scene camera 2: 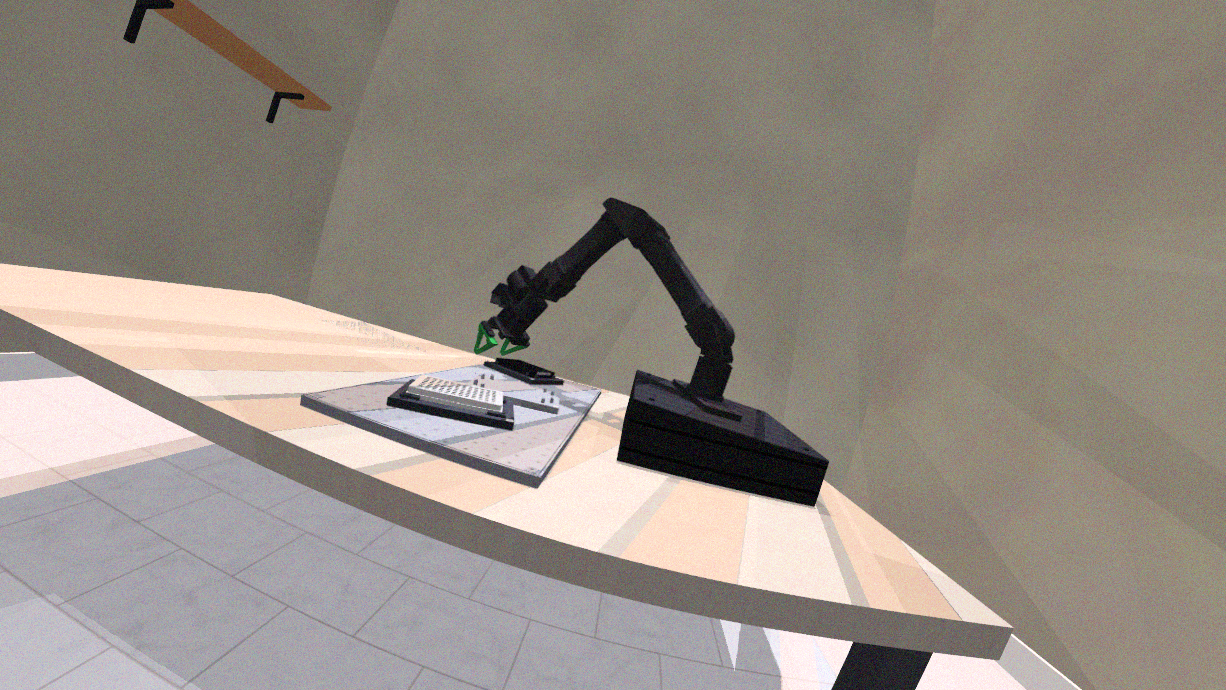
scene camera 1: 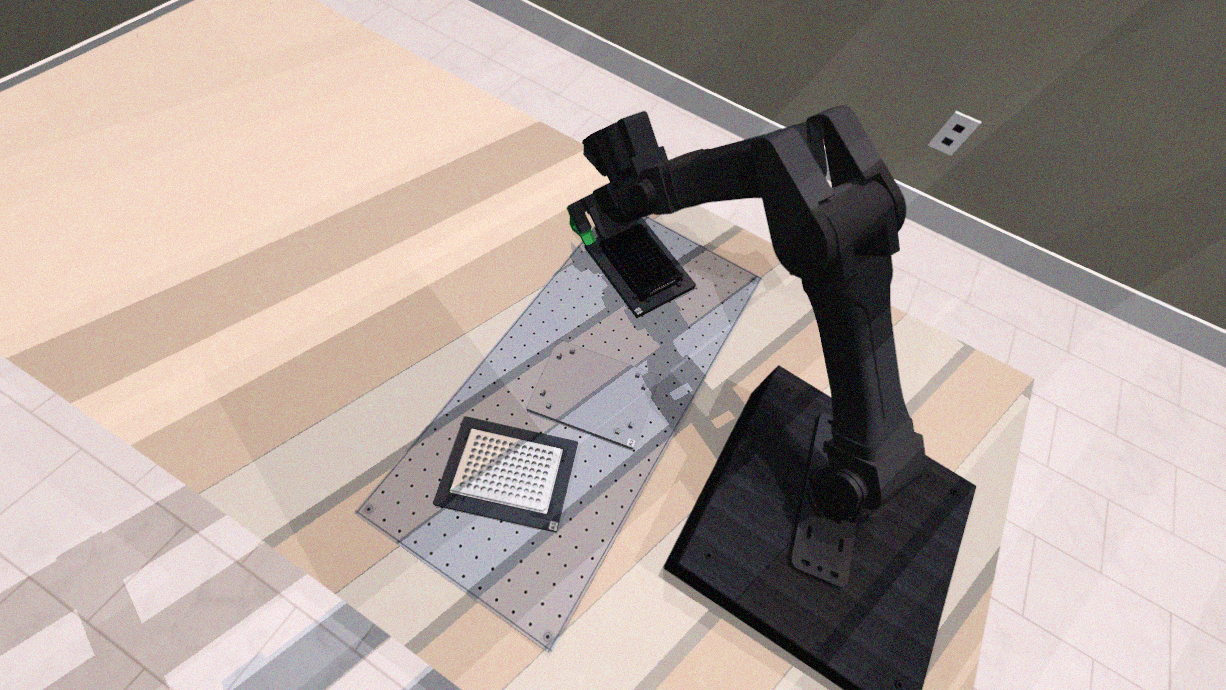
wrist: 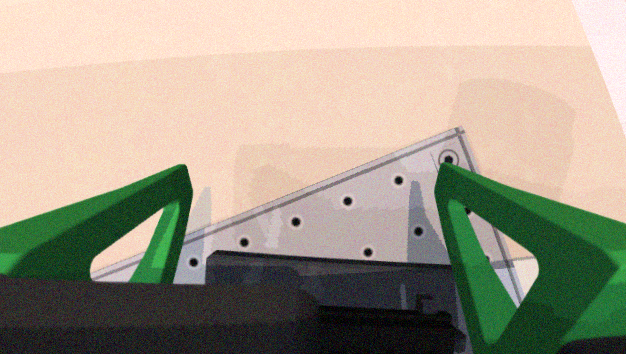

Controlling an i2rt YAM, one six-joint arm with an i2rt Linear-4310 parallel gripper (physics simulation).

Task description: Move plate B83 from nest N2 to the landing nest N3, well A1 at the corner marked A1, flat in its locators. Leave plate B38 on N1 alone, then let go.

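A black well plate (scene camera 1: pixel 639 259) sits in a dark nest (scene camera 1: pixel 653 303) (scene camera 2: pixel 549 379) (wrist: pixel 360 287) at the far end of the perforated board. A white well plate (scene camera 1: pixel 507 467) (scene camera 2: pixel 454 392) sits in a dark nest (scene camera 1: pixel 506 515) (scene camera 2: pixel 454 415) nearer the front. Between them is a light grey nest (scene camera 1: pixel 585 383) (scene camera 2: pixel 536 406) with small locator pegs and no plate on it. The plate and nest labels are too small to read. My gripper (scene camera 1: pixel 602 235) (scene camera 2: pixel 493 351) (wrist: pixel 313 177) is open and empty, above the far end of the dark far nest; the wrist view hides most of the black plate.
The perforated board (scene camera 1: pixel 480 557) (scene camera 2: pixel 480 450) (wrist: pixel 320 215) carries all three nests on the wooden table (scene camera 1: pixel 283 342) (scene camera 2: pixel 686 514). The black robot base (scene camera 1: pixel 737 531) (scene camera 2: pixel 712 445) stands beside the board. A wall shelf (scene camera 2: pixel 240 55) is high at the upper left.
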